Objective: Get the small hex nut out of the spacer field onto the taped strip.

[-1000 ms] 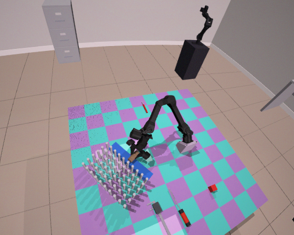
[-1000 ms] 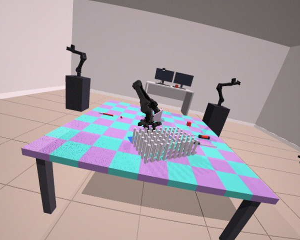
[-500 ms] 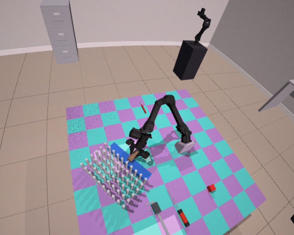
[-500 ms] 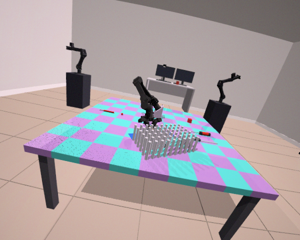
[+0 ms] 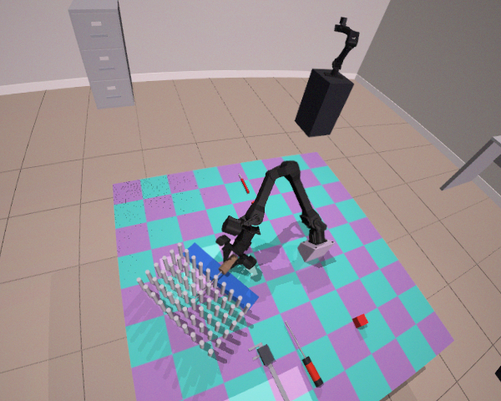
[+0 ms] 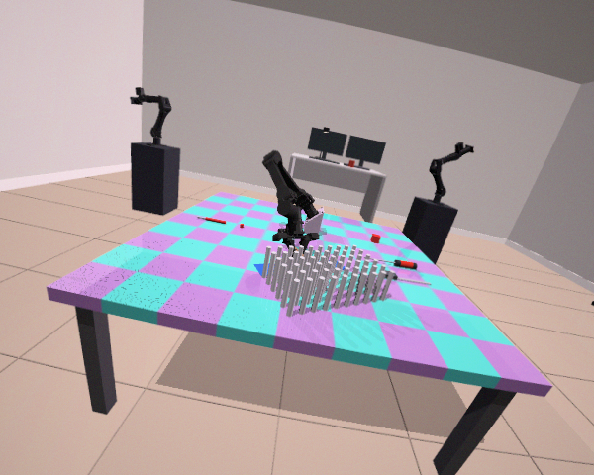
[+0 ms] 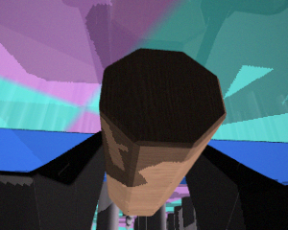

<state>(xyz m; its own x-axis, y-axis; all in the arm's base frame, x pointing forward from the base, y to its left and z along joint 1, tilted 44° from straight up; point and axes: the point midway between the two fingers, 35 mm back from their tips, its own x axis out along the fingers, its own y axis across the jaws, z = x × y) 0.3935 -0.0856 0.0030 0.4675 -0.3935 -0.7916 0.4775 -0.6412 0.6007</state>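
The blue taped strip lies 5 cm ahead of my gripper tip, 2 cm to the left of it and 1 cm below it. The rest, counted from my gripper tip: tiny red cube: 28 cm to the right, 25 cm behind; hex nut: 18 cm ahead, 10 cm to the left, 1 cm below; wooden-handled tool: 9 cm ahead, 5 cm to the left.
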